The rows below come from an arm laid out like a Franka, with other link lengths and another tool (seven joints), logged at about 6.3 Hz.
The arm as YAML. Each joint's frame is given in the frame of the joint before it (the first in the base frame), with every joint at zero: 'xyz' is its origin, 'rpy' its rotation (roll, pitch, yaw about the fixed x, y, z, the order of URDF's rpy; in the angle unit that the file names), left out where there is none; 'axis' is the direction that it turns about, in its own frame. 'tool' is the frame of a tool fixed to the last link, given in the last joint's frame.
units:
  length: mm
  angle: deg
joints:
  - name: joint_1
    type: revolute
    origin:
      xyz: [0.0, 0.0, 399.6]
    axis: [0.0, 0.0, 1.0]
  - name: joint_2
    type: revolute
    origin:
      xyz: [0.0, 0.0, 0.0]
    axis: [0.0, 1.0, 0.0]
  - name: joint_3
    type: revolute
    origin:
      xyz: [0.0, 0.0, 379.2]
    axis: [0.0, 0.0, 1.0]
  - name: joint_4
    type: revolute
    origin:
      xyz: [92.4, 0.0, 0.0]
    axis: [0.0, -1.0, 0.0]
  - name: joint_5
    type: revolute
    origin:
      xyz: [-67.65, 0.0, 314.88]
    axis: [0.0, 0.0, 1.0]
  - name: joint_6
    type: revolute
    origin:
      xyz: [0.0, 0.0, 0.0]
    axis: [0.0, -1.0, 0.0]
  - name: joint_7
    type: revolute
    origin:
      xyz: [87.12, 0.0, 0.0]
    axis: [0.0, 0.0, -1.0]
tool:
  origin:
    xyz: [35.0, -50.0, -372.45]
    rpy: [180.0, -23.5, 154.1]
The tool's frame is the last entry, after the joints.
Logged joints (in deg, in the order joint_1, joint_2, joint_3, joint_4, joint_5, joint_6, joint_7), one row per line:
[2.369, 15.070, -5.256, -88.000, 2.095, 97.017, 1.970]
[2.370, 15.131, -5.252, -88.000, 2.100, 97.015, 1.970]
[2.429, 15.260, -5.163, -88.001, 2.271, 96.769, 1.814]
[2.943, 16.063, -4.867, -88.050, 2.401, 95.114, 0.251]
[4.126, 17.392, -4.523, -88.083, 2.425, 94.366, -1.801]
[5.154, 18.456, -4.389, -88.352, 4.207, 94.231, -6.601]
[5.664, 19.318, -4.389, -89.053, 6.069, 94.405, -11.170]
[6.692, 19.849, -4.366, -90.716, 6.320, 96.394, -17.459]
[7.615, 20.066, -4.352, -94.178, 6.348, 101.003, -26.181]
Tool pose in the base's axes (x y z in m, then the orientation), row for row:
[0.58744, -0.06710, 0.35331, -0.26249, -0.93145, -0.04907, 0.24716]
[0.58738, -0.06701, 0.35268, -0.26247, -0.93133, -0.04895, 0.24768]
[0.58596, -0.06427, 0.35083, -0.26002, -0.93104, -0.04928, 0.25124]
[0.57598, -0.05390, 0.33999, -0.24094, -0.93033, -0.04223, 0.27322]
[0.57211, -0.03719, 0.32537, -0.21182, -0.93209, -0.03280, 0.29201]
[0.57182, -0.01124, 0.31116, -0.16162, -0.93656, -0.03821, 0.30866]
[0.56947, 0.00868, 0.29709, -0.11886, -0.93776, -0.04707, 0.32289]
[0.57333, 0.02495, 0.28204, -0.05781, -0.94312, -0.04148, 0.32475]
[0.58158, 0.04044, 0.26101, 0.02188, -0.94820, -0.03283, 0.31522]
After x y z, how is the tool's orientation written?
As a quaternion, x y z w.
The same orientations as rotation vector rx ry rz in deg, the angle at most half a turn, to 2 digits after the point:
[-41.01, -145.52, -7.67]
[-40.99, -145.46, -7.65]
[-40.54, -145.15, -7.68]
[-37.14, -143.41, -6.51]
[-32.34, -142.33, -5.01]
[-24.48, -141.83, -5.79]
[-17.87, -141.02, -7.08]
[-8.69, -141.70, -6.23]
[3.30, -143.13, -4.96]

